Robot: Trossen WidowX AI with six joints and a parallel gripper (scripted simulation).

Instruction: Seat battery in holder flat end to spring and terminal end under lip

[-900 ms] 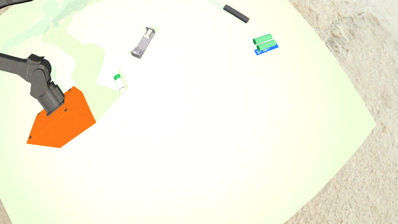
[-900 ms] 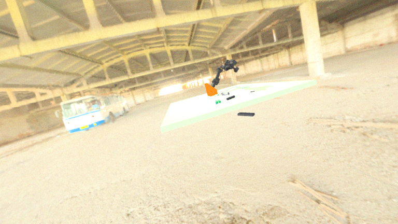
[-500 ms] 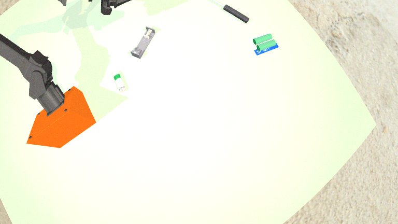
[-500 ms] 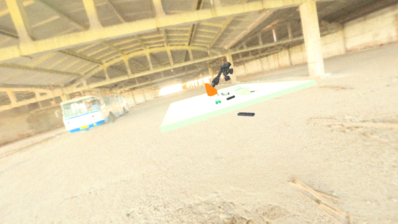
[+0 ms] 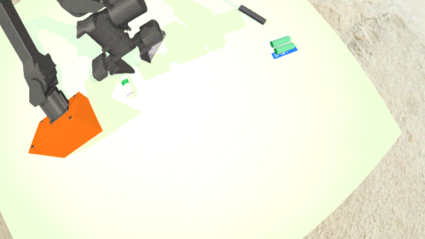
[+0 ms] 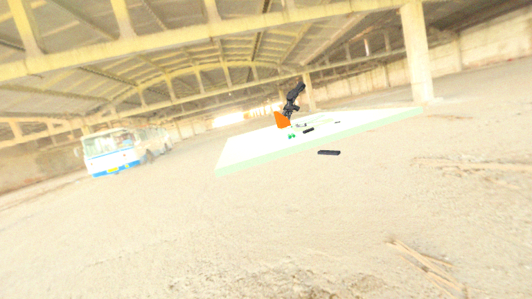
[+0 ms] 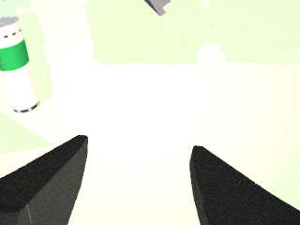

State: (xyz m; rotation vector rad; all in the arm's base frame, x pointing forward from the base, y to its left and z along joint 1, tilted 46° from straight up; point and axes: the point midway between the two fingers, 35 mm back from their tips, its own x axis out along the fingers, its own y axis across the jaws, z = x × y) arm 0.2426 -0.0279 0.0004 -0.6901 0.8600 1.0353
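Right now my gripper tip is 7 cm above the battery, 6 cm past it and 1 cm to the right of it. Round my gripper tip: card 37 cm ahead, 14 cm to the right, 8 cm below; then dark flat object 33 cm ahead, 24 cm to the left, 8 cm below; then black-handled screwdriver 35 cm ahead, 7 cm below, 3 cm to the left.
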